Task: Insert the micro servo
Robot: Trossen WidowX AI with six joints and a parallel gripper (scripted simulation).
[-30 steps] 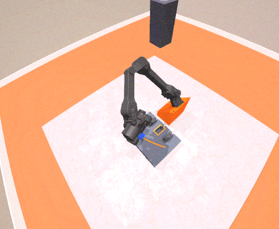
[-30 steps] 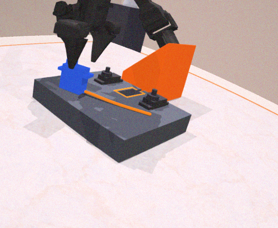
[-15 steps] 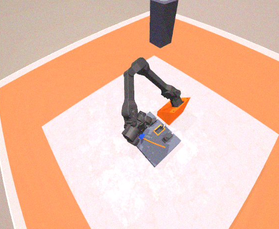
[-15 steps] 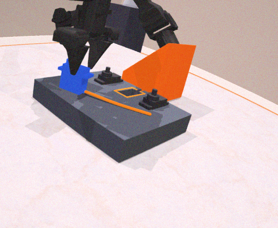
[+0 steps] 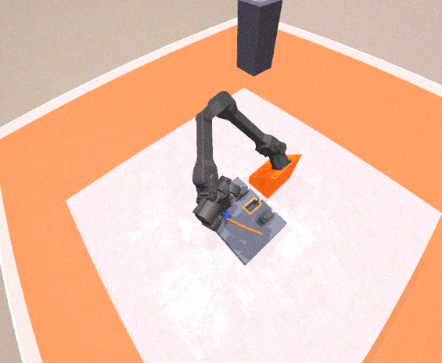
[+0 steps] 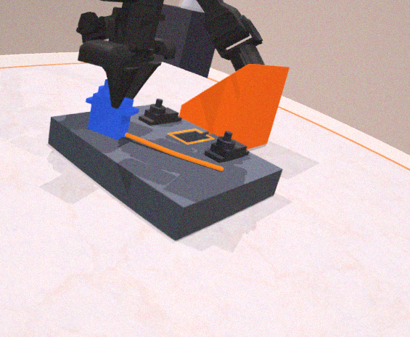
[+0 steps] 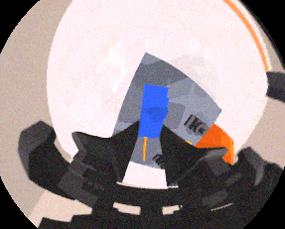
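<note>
My gripper tip is now 20 mm past the grey deck, 50 mm to the right of it and 70 mm above it.
</note>
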